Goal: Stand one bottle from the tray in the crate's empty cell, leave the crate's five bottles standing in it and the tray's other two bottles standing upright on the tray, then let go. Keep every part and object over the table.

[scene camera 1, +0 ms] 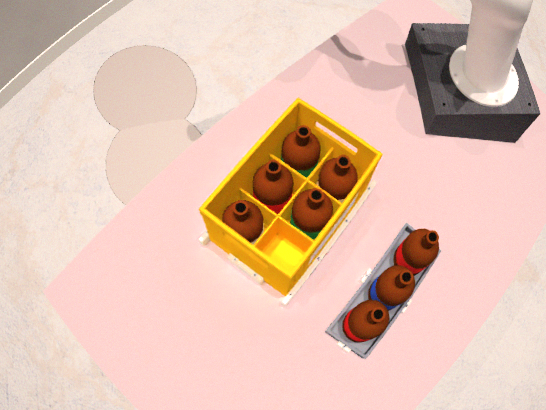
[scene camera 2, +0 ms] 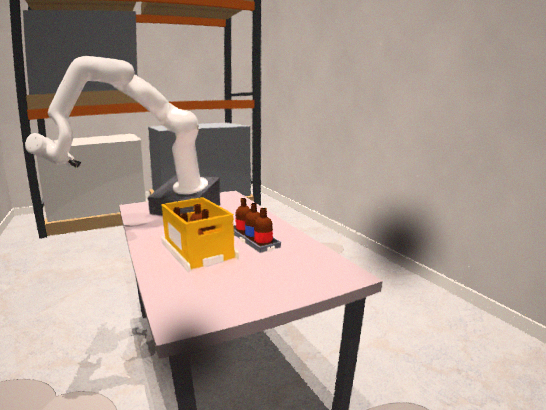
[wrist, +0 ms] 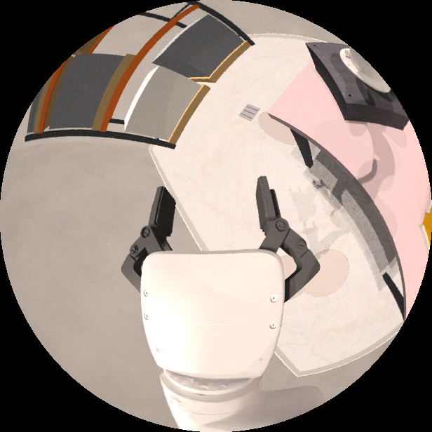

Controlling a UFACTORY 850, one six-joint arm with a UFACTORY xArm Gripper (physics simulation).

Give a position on a red-label bottle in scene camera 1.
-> At 272,183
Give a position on a red-label bottle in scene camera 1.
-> At 369,319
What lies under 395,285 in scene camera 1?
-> A blue-banded bottle.
